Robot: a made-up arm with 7 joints. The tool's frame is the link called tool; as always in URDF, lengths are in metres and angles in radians. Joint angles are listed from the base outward.
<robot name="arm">
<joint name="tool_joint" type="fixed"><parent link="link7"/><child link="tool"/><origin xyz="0 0 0" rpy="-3.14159 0 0"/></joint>
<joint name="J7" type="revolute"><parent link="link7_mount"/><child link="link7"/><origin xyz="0.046 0 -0.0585"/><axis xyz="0 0.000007 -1"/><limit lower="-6.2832" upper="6.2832"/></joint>
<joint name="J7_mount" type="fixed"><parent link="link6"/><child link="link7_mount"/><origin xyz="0.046 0 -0.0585"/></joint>
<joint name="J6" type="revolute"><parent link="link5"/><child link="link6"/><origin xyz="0 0 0"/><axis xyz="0 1 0.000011"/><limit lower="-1.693" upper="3.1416"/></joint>
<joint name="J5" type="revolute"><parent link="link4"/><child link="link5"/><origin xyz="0.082 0 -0.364"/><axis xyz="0 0.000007 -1"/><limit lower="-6.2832" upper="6.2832"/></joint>
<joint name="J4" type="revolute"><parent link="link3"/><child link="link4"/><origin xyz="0.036 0 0"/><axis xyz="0 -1 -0.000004"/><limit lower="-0.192" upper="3.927"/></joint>
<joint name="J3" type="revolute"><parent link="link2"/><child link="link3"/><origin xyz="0 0 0.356"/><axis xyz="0 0 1"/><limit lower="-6.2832" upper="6.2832"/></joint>
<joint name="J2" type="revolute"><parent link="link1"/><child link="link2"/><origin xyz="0 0 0"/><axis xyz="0 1 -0.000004"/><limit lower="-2.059" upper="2.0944"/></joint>
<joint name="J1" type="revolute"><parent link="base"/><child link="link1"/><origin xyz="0 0 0.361"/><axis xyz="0 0 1"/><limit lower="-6.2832" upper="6.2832"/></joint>
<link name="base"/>
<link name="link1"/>
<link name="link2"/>
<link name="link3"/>
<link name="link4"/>
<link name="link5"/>
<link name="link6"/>
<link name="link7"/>
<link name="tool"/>
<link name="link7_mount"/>
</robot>
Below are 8 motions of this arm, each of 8 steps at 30 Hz.
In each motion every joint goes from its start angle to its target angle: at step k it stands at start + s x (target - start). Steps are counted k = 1, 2, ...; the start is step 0. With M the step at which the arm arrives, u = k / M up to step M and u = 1 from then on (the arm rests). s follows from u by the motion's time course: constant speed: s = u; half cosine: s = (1 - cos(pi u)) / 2; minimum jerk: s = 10 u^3 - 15 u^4 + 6 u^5.
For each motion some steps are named. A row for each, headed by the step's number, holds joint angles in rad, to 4 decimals.
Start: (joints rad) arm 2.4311 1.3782 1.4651 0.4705 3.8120 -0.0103 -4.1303
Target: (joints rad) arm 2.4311 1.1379 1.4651 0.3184 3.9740 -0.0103 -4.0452
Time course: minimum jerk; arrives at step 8
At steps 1, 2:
1: 2.4311 1.3743 1.4651 0.4681 3.8146 -0.0103 -4.1289
2: 2.4311 1.3533 1.4651 0.4548 3.8288 -0.0103 -4.1215

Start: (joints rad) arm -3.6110 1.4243 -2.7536 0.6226 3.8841 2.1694 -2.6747
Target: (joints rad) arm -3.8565 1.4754 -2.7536 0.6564 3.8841 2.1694 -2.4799
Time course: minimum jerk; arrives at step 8
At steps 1, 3, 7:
1: -3.6149 1.4251 -2.7536 0.6231 3.8841 2.1694 -2.6716
3: -3.6786 1.4384 -2.7536 0.6319 3.8841 2.1694 -2.6211
7: -3.8526 1.4746 -2.7536 0.6559 3.8841 2.1694 -2.4830

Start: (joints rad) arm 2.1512 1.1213 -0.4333 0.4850 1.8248 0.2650 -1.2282
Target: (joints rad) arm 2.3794 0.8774 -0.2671 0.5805 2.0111 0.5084 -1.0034
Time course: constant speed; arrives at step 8
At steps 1, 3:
1: 2.1797 1.0908 -0.4125 0.4969 1.8481 0.2954 -1.2001
3: 2.2368 1.0298 -0.3710 0.5208 1.8947 0.3563 -1.1439

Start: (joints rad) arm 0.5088 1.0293 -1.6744 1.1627 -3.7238 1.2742 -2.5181
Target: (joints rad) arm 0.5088 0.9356 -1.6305 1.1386 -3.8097 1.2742 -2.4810
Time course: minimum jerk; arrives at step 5
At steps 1, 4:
1: 0.5088 1.0239 -1.6719 1.1613 -3.7288 1.2742 -2.5160
4: 0.5088 0.9410 -1.6330 1.1400 -3.8047 1.2742 -2.4831

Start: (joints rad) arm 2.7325 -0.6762 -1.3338 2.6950 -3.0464 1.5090 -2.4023
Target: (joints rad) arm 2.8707 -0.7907 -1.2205 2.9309 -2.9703 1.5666 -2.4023
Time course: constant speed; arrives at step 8
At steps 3, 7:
3: 2.7843 -0.7191 -1.2913 2.7835 -3.0179 1.5306 -2.4023
7: 2.8534 -0.7764 -1.2347 2.9014 -2.9798 1.5594 -2.4023

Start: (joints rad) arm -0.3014 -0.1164 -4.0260 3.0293 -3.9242 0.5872 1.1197
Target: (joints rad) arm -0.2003 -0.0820 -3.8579 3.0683 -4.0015 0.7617 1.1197
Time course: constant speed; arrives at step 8
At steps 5, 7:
5: -0.2382 -0.0949 -3.9209 3.0537 -3.9725 0.6963 1.1197
7: -0.2129 -0.0863 -3.8789 3.0634 -3.9918 0.7399 1.1197

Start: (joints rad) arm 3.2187 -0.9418 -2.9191 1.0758 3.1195 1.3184 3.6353
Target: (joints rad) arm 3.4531 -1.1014 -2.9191 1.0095 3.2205 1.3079 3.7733
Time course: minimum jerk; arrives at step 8
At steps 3, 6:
3: 3.2832 -0.9857 -2.9191 1.0576 3.1473 1.3155 3.6733
6: 3.4288 -1.0849 -2.9191 1.0164 3.2100 1.3090 3.7590

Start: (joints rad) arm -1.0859 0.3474 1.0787 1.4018 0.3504 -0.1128 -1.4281
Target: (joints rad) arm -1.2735 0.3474 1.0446 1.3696 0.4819 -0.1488 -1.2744
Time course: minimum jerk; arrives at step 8
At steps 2, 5, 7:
2: -1.1053 0.3474 1.0752 1.3985 0.3640 -0.1165 -1.4122
5: -1.2219 0.3474 1.0540 1.3785 0.4457 -0.1389 -1.3167
7: -1.2705 0.3474 1.0451 1.3701 0.4798 -0.1482 -1.2769

